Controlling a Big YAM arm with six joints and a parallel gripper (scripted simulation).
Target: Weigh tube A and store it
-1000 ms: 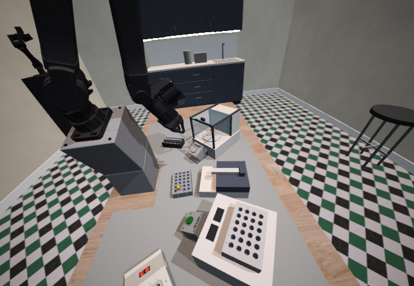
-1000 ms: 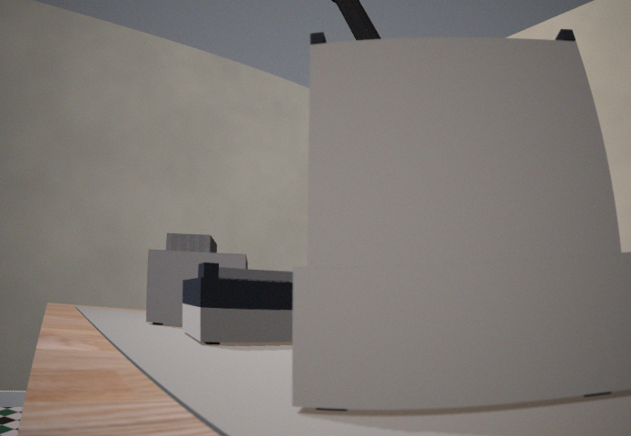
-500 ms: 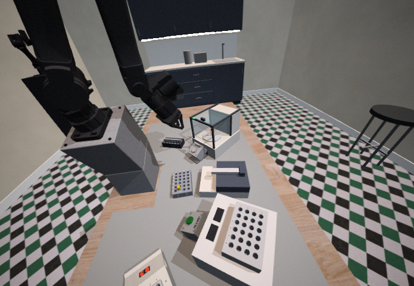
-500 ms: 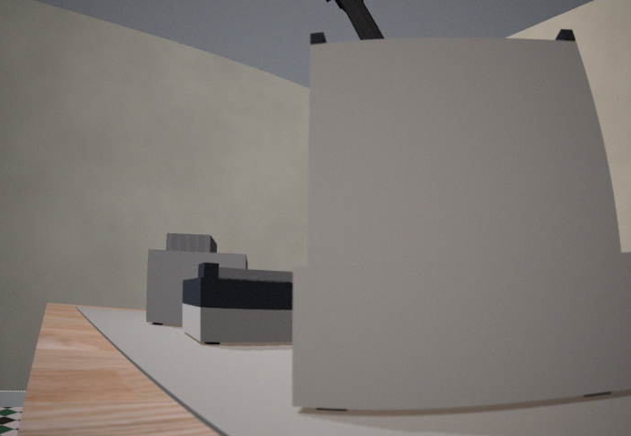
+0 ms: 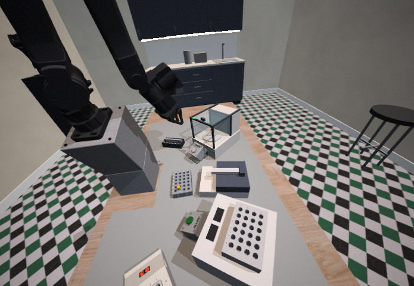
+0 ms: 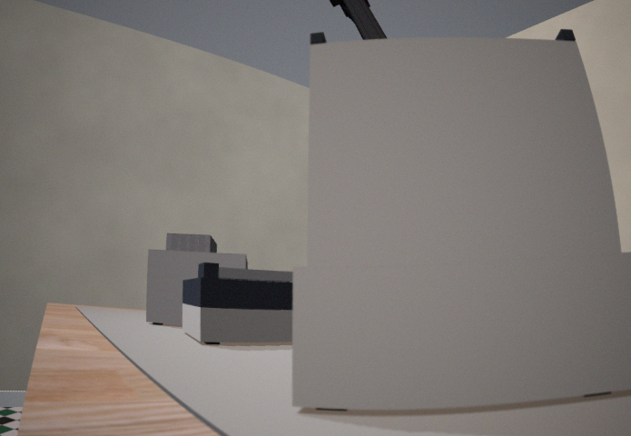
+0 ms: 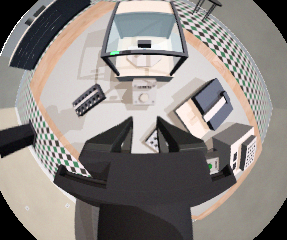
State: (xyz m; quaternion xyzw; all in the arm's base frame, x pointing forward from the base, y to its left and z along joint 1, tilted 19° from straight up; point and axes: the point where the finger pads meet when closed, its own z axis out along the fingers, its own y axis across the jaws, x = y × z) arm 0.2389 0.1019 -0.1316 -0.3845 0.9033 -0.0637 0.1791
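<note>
Now: hand 120 mm short of the balance door, 110 mm to the right of it and 50 mm above it. From my hand the other things lie so: yellow-capped tube (30 mm behind, 180 mm to the right, 240 mm below); then spectrophotometer (170 mm ahead, 150 mm to the right, 200 mm below); then tube rack (30 mm behind, 130 mm to the right, 250 mm below).
</note>
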